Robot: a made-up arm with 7 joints. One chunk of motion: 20 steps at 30 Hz.
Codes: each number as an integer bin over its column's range. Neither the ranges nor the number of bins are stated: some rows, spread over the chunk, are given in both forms.
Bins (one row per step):
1: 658 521 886 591 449 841
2: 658 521 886 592 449 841
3: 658 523 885 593 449 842
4: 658 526 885 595 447 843
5: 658 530 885 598 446 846
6: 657 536 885 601 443 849
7: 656 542 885 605 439 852
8: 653 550 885 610 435 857
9: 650 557 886 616 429 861
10: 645 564 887 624 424 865
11: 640 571 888 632 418 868
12: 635 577 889 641 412 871
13: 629 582 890 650 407 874
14: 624 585 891 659 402 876
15: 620 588 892 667 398 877
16: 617 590 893 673 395 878
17: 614 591 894 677 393 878
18: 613 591 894 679 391 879
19: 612 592 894 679 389 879
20: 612 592 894 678 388 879
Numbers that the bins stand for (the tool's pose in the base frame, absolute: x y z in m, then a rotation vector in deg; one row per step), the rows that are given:
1: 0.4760 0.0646 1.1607 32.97 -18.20 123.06
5: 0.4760 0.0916 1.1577 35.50 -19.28 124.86
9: 0.4520 0.1727 1.1607 41.98 -25.41 130.27
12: 0.4069 0.2327 1.1697 50.99 -31.53 133.87
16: 0.3529 0.2718 1.1817 62.52 -37.66 136.40
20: 0.3378 0.2778 1.1847 64.32 -40.18 136.76
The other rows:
2: 0.4760 0.0646 1.1607 33.33 -18.20 123.06
3: 0.4760 0.0706 1.1577 33.69 -18.20 123.42
4: 0.4760 0.0796 1.1577 34.41 -18.92 123.78
6: 0.4730 0.1096 1.1577 36.58 -20.36 125.95
7: 0.4700 0.1276 1.1577 38.02 -21.80 127.03
8: 0.4610 0.1517 1.1577 39.82 -23.24 128.83
10: 0.4369 0.1937 1.1637 44.86 -27.21 131.71
11: 0.4219 0.2147 1.1667 47.75 -29.37 132.79
13: 0.3889 0.2477 1.1727 54.23 -33.33 134.95
14: 0.3739 0.2568 1.1757 57.48 -35.14 135.68
15: 0.3619 0.2658 1.1787 60.36 -36.58 136.04
17: 0.3438 0.2748 1.1847 63.96 -38.38 136.40
18: 0.3408 0.2748 1.1847 64.68 -39.10 136.76
19: 0.3378 0.2778 1.1847 64.68 -39.82 136.76

